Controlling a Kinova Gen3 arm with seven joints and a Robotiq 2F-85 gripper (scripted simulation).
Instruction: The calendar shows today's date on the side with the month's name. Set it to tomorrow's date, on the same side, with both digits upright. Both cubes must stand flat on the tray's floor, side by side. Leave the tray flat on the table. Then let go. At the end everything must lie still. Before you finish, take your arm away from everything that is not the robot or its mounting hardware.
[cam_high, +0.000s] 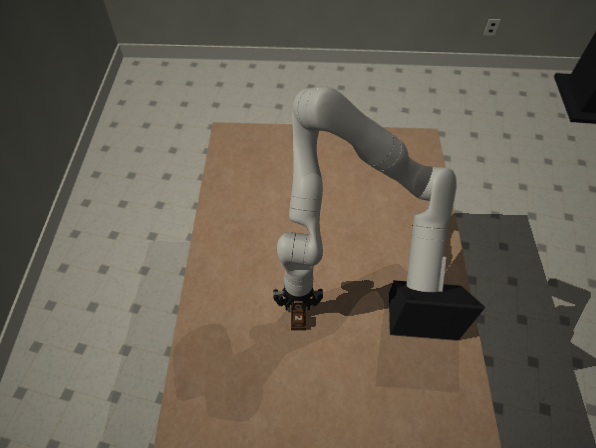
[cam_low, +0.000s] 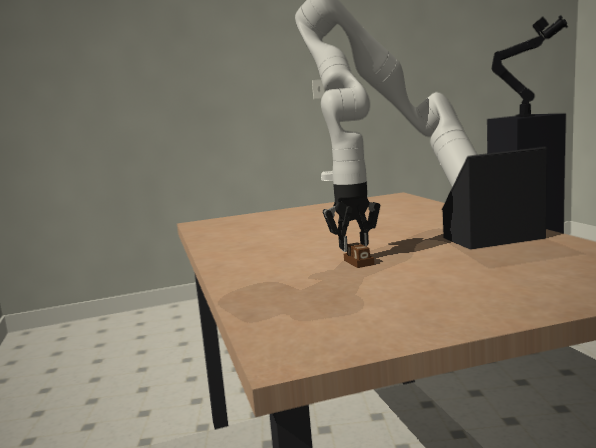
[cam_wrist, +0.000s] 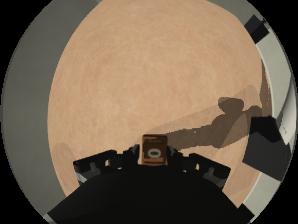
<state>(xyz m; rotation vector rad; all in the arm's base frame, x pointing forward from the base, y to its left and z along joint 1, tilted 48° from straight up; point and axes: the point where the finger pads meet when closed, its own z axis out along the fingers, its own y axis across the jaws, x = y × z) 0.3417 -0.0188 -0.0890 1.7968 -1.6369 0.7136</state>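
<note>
Right now my hand is 2 cm to the right of the tray and 4 cm above it.
</note>
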